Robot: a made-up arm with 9 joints. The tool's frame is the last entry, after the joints.
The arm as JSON. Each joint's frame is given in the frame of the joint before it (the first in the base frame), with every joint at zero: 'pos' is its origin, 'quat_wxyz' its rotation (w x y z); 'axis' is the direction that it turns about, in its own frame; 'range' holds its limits. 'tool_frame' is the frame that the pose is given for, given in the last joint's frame.
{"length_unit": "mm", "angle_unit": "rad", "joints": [
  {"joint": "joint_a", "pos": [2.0, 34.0, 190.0], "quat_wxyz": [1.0, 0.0, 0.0, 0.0], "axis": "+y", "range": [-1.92, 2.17]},
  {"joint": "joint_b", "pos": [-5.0, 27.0, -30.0], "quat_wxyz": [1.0, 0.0, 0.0, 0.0], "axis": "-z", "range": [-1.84, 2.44]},
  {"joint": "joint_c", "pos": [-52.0, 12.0, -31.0], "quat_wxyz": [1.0, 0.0, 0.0, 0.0], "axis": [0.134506, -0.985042, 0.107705], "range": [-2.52, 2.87]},
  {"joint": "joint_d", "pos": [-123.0, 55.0, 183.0], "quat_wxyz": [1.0, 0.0, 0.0, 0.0], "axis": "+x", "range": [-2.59, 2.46]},
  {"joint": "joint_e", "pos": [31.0, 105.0, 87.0], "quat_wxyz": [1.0, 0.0, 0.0, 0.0], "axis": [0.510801, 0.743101, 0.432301], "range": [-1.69, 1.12]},
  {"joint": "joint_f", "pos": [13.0, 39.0, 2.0], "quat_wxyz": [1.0, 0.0, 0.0, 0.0], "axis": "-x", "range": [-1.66, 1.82]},
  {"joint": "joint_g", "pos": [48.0, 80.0, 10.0], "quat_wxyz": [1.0, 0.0, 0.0, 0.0], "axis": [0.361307, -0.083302, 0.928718], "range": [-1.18, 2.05]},
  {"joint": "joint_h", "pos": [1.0, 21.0, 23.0], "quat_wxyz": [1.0, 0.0, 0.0, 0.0], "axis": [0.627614, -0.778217, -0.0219], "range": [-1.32, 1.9]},
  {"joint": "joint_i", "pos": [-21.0, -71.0, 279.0], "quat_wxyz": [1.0, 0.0, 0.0, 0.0], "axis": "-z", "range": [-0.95, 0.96]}
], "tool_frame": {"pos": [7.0, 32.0, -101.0], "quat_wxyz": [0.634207, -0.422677, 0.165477, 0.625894]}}
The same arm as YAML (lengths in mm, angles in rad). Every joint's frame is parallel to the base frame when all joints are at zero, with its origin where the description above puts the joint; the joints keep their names.
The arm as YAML. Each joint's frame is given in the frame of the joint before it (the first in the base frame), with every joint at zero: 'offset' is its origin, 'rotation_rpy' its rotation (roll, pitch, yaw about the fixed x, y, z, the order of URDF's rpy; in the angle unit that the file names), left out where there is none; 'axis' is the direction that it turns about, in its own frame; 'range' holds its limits. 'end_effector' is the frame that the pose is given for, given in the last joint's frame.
length_unit: mm
angle_unit: rad
chain:
  - id: joint_a
    offset: [2.0, 34.0, 190.0]
    axis: "+y"
    range: [-1.92, 2.17]
  - id: joint_b
    offset: [-5.0, 27.0, -30.0]
    axis: "-z"
    range: [-1.84, 2.44]
  - id: joint_c
    offset: [-52.0, 12.0, -31.0]
    axis: [0.134506, -0.985042, 0.107705]
    range: [-2.52, 2.87]
  - id: joint_d
    offset: [-123.0, 55.0, 183.0]
    axis: "+x"
    range: [-2.59, 2.46]
  - id: joint_e
    offset: [31.0, 105.0, 87.0]
    axis: [0.510801, 0.743101, 0.432301]
    range: [-1.69, 1.12]
  - id: joint_f
    offset: [13.0, 39.0, 2.0]
    axis: "-x"
    range: [-1.66, 1.82]
  - id: joint_g
    offset: [48.0, 80.0, 10.0]
    axis: [0.361307, -0.083302, 0.928718]
    range: [-1.18, 2.05]
  - id: joint_h
    offset: [1.0, 21.0, 23.0]
    axis: [0.627614, -0.778217, -0.0219]
    range: [-1.32, 1.9]
  - id: joint_i
    offset: [-21.0, -71.0, 279.0]
    axis: "-z"
    range: [-0.95, 0.96]
end_effector:
  offset: [7.0, 32.0, -101.0]
  rotation_rpy: [-0.5102, 0.8316, 1.3283]

